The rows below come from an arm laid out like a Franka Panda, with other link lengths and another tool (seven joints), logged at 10 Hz.
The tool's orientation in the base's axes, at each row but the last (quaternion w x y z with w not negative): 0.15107 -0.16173 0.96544 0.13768; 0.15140 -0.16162 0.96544 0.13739; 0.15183 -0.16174 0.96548 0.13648; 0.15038 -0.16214 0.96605 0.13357; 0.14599 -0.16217 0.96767 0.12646; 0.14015 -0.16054 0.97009 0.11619; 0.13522 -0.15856 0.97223 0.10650; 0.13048 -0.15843 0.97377 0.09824
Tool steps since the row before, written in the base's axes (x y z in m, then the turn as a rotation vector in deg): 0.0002 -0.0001 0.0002 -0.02 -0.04 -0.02; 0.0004 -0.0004 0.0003 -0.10 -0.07 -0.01; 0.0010 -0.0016 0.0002 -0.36 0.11 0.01; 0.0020 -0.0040 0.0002 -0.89 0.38 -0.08; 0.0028 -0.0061 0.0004 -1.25 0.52 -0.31; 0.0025 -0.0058 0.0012 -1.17 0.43 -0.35; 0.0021 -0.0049 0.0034 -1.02 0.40 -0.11; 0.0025 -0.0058 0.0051 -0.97 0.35 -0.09
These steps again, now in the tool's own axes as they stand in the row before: -0.0002 -0.0001 -0.0002 0.04 -0.03 0.00; -0.0004 -0.0004 -0.0003 0.11 -0.03 -0.04; -0.0005 -0.0018 -0.0004 0.29 0.23 -0.06; -0.0008 -0.0043 -0.0009 0.73 0.64 -0.03; -0.0010 -0.0065 -0.0015 1.09 0.85 0.14; -0.0010 -0.0060 -0.0021 1.05 0.74 0.17; -0.0016 -0.0047 -0.0039 0.85 0.70 -0.03; -0.0021 -0.0055 -0.0056 0.81 0.64 -0.05
